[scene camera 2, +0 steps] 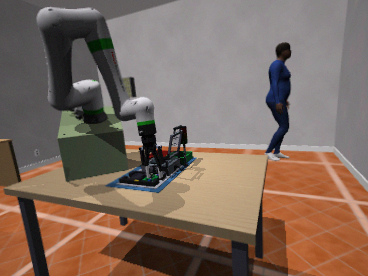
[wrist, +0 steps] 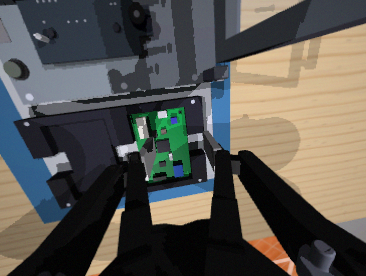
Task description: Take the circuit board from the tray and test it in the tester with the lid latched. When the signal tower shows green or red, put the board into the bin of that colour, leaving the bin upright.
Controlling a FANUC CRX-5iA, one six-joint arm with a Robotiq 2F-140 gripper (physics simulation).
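Pixels of known places: gripper, fingertip midpoint: (scene camera 2: 154, 177) (wrist: 179, 142); arm's base, link origin: (scene camera 2: 95, 118).
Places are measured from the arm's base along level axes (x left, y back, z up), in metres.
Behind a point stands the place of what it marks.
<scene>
The green circuit board (wrist: 172, 137) @[x -0.206, y -0.475, z -0.321 m] (scene camera 2: 155, 177) @[x -0.207, y -0.481, z -0.321 m] lies flat in the right part of the dark tray (wrist: 102, 114) @[x -0.150, y -0.402, z -0.313 m]. My gripper (wrist: 179, 142) @[x -0.216, y -0.482, z -0.317 m] (scene camera 2: 154, 172) @[x -0.216, y -0.482, z -0.317 m] is low over the board, pointing down. Its fingers stand apart: in the wrist view the left fingertip overlaps the board's left part, and the right fingertip is beyond its right edge with a gap showing. The grey tester (wrist: 90, 80) @[x -0.116, y -0.419, z -0.281 m] (scene camera 2: 173, 163) @[x -0.074, y -0.545, z -0.286 m] is beside the tray, its lid (scene camera 2: 176, 140) @[x -0.067, y -0.573, z -0.148 m] raised. A green bin (scene camera 2: 189, 156) @[x 0.155, y -0.587, z -0.313 m] is at the far end, and part of a red bin (scene camera 2: 158, 154) shows behind the gripper. The signal tower's light cannot be made out.
Tray and tester stand on a blue mat (wrist: 221, 110) @[x -0.193, y -0.558, z -0.339 m] (scene camera 2: 155, 189) @[x -0.317, y -0.525, z -0.336 m] on the wooden table (scene camera 2: 225, 200) @[x -0.376, y -0.866, z -0.341 m]. A dark bar (wrist: 295, 30) @[x -0.131, y -0.540, z -0.191 m] slants across the wrist view's upper right. A green pedestal (scene camera 2: 95, 152) @[x -0.154, y -0.084, z -0.193 m] carries the arm. A person in blue (scene camera 2: 278, 90) stands beyond the table.
</scene>
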